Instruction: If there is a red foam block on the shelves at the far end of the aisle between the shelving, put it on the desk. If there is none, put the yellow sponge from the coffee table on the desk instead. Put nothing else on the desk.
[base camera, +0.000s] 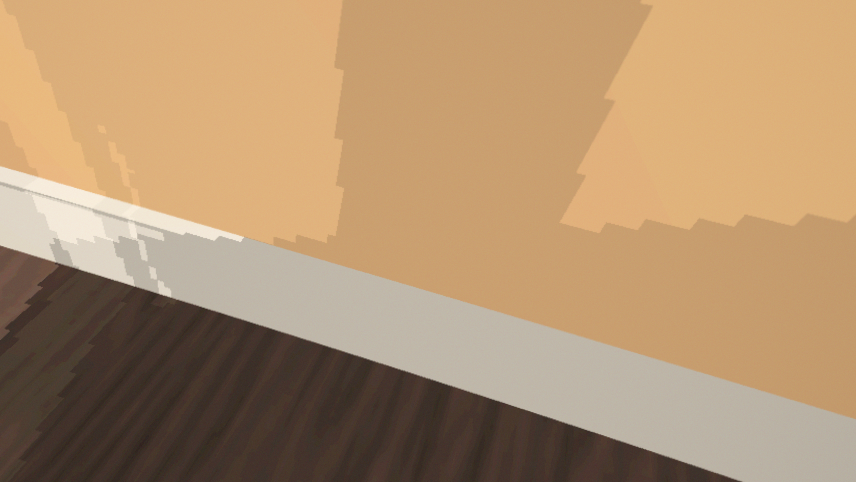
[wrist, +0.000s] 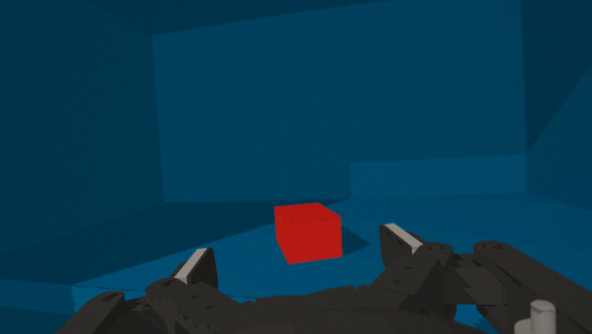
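A red foam block sits upright on a blue shelf board inside a blue shelf compartment in the wrist view. My gripper is open, with its fingers wide apart at the lower left and lower right. The block shows in the gap between the two fingers, a little beyond the fingertips, and the fingers do not touch it. The desk, the coffee table and the yellow sponge do not show in either view.
In the wrist view, the compartment's back wall stands behind the block, with a side panel on the left and another at the right. In the base camera view, an orange wall with a pale baseboard stands over a dark wooden floor.
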